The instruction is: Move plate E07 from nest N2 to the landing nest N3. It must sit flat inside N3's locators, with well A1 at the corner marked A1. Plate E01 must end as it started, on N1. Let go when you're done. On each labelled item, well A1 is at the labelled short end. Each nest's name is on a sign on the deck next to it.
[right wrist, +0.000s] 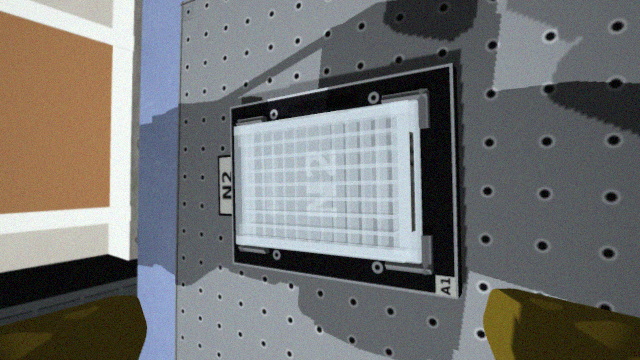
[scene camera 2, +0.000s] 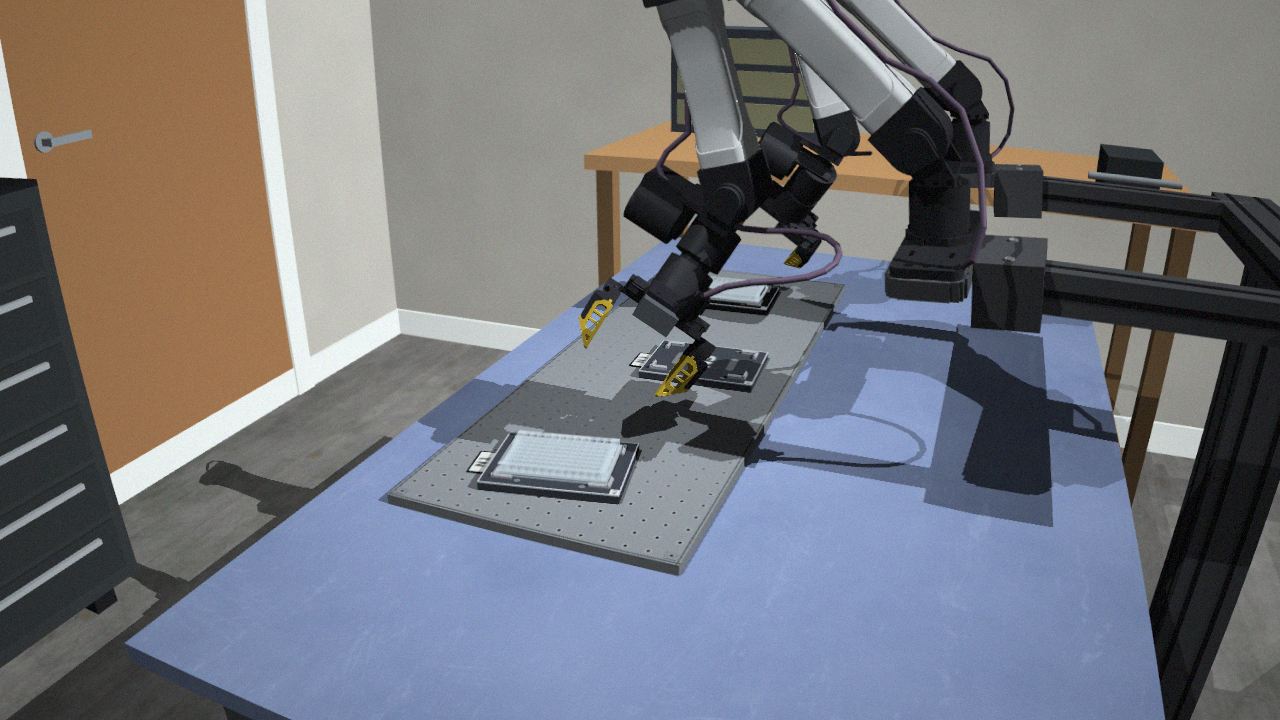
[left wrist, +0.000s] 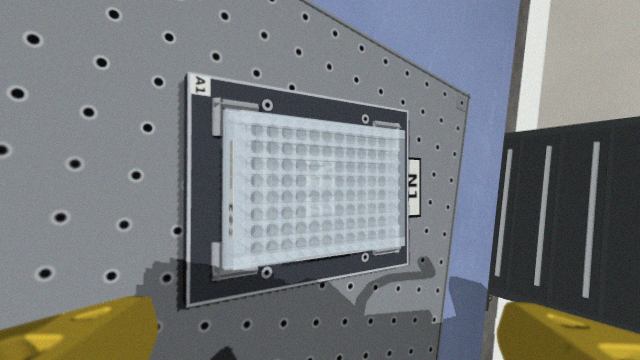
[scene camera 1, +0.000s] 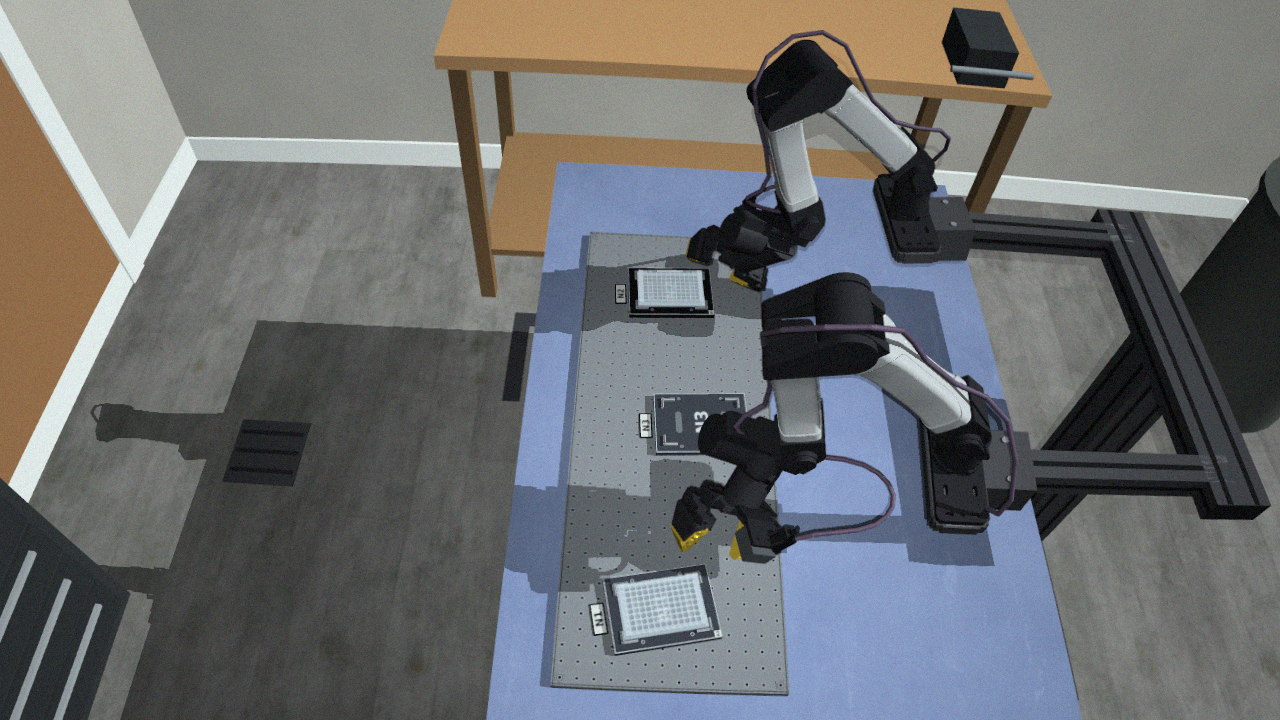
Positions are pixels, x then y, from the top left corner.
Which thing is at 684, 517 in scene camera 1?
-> My left gripper.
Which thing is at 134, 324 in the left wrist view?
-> My left gripper.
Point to a nest N2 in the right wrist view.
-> At 436, 146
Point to a nest N1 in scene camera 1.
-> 613, 604
